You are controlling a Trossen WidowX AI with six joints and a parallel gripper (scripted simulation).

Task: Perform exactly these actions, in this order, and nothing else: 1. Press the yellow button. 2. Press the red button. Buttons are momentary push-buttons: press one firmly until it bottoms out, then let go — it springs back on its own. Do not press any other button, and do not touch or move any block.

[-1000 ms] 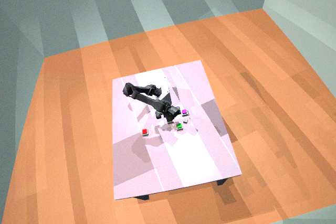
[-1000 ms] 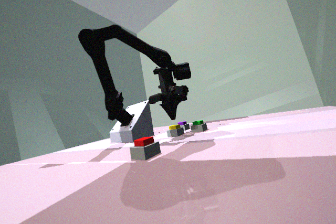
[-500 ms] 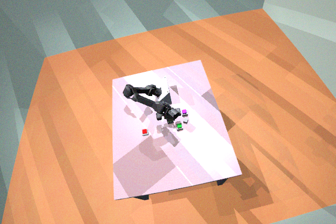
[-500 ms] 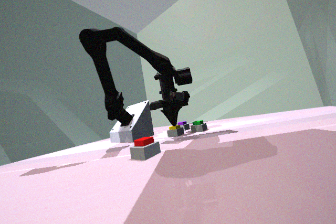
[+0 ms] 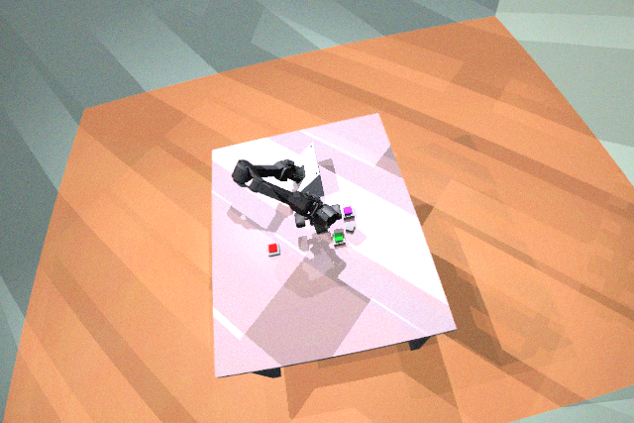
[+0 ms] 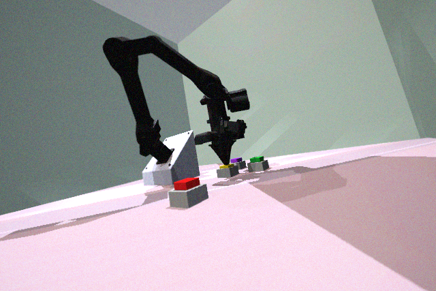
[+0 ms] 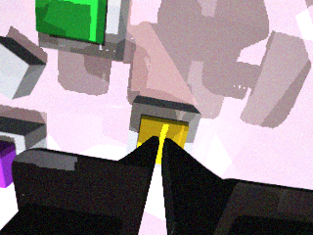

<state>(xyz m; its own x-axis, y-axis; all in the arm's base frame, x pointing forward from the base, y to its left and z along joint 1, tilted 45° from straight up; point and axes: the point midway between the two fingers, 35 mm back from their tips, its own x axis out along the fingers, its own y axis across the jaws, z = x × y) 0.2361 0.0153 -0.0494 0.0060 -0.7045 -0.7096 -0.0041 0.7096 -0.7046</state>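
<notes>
Now: gripper tip 10 mm above the yellow button. The rest, counted from my gripper tip: block (30 mm ahead, 120 mm to the left, 20 mm below); purple button (40 mm behind, 120 mm to the left); green button (70 mm ahead, 60 mm to the left).
</notes>
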